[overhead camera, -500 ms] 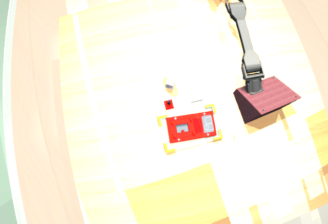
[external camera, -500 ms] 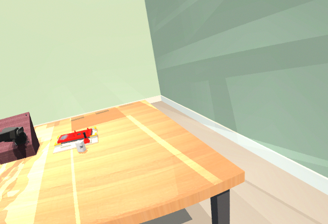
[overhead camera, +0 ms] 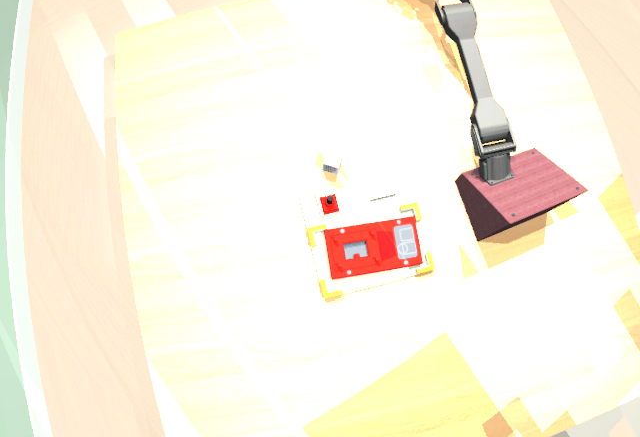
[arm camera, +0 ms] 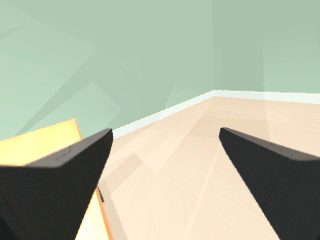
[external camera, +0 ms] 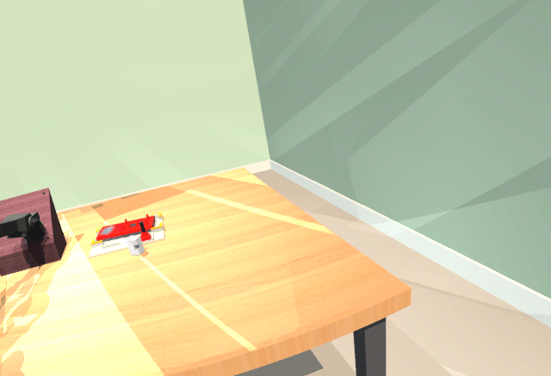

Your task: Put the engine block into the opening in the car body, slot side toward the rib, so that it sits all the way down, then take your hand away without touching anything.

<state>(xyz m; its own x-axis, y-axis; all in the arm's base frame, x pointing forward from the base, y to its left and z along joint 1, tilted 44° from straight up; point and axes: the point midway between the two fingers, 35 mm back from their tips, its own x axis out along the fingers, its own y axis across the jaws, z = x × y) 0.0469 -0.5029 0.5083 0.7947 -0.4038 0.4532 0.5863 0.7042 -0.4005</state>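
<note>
Right now my gripper tip is 25 cm short of the engine block, 58 cm to the right of it and 9 cm above it.
</note>
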